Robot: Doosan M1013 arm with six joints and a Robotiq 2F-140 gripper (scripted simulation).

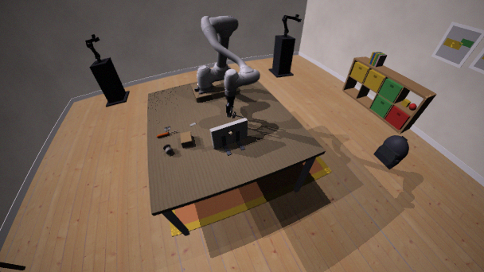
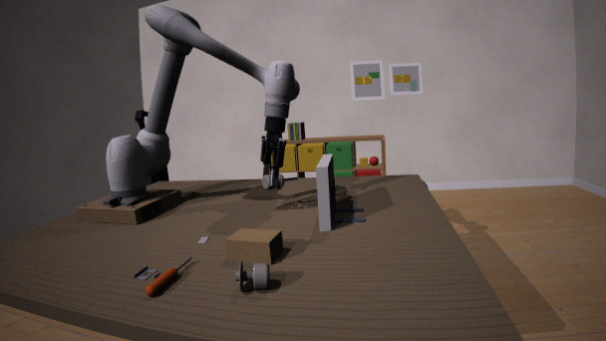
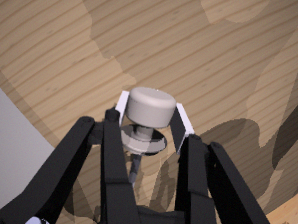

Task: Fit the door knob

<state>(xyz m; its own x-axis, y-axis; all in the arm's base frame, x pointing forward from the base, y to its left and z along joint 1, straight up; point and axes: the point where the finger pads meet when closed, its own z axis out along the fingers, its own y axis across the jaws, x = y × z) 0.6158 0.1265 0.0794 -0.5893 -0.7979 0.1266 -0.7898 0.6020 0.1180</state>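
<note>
Right now the grey door panel is 230 mm ahead of my hand, 70 mm to the right of it and 20 mm below it. Round my hand: metal plate 100 mm behind, 340 mm to the right, 130 mm below; then wooden block 110 mm ahead, 420 mm to the right, 100 mm below; then screwdriver 40 mm behind, 590 mm to the right, 120 mm below.
</note>
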